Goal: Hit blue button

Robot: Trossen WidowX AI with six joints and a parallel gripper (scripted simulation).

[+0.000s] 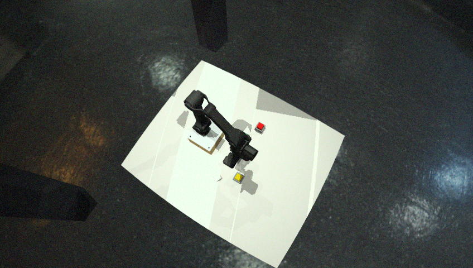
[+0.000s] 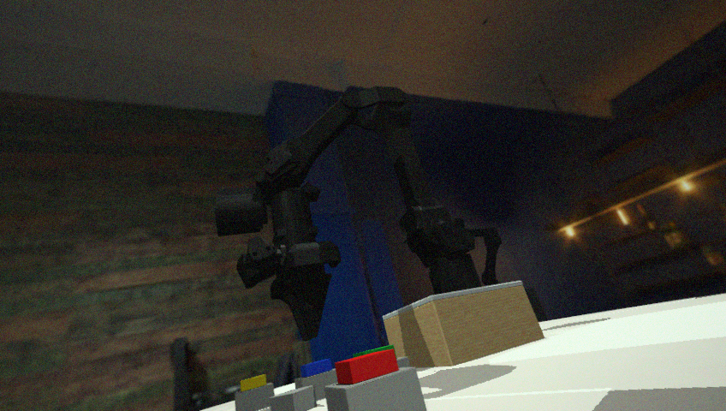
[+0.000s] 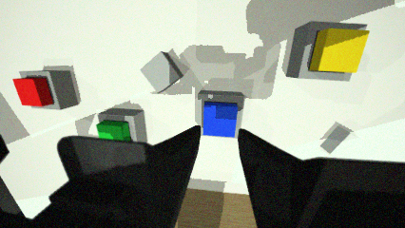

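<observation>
Right now my gripper tip is 30 mm above the blue button. From my gripper tip the other things lie so: small grey block (70 mm to the left, 60 mm below, 40 mm ahead); then green button (120 mm to the left, 40 mm behind, 30 mm below); then yellow button (90 mm to the right, 70 mm ahead, 30 mm below).
</observation>
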